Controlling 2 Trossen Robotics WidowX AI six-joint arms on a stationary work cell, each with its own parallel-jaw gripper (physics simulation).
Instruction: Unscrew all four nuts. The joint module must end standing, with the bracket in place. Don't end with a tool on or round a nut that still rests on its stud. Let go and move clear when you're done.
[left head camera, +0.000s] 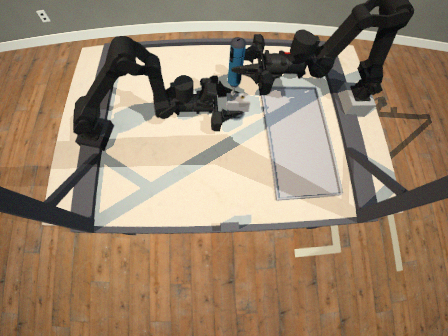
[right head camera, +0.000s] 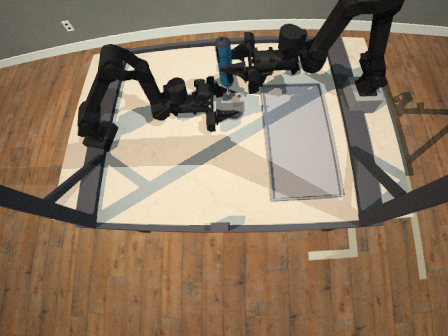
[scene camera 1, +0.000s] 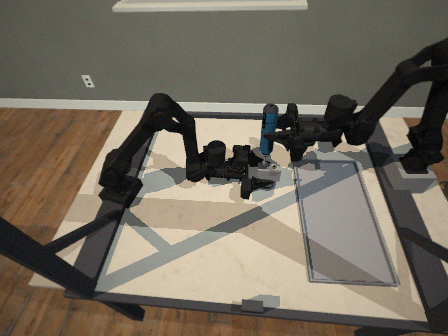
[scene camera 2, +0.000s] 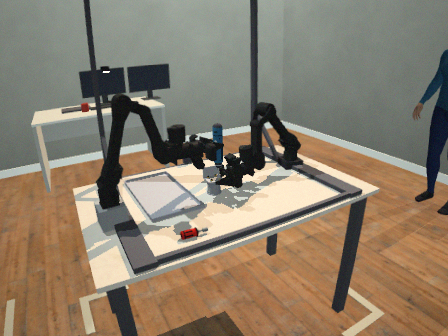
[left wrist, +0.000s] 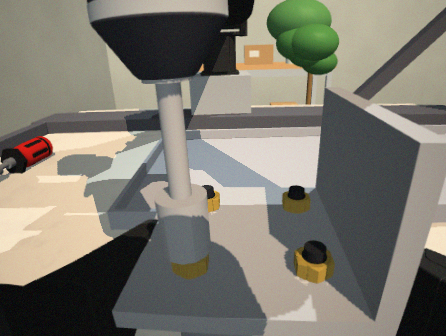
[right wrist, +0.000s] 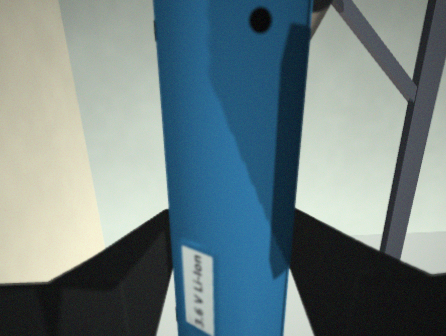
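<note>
The blue electric screwdriver stands upright, and my right gripper is shut on its body. Its socket sits over the near-left nut, whose gold lower part shows. Three other gold nuts are round black studs on the bracket's flat plate. The grey bracket is on the standing joint module. My left gripper is shut on the joint module, its fingers partly hidden under the bracket.
A flat grey tray lies beside the module. A red tool lies on the table beyond the right arm, near the dark frame edge. The two grippers are close together over the module.
</note>
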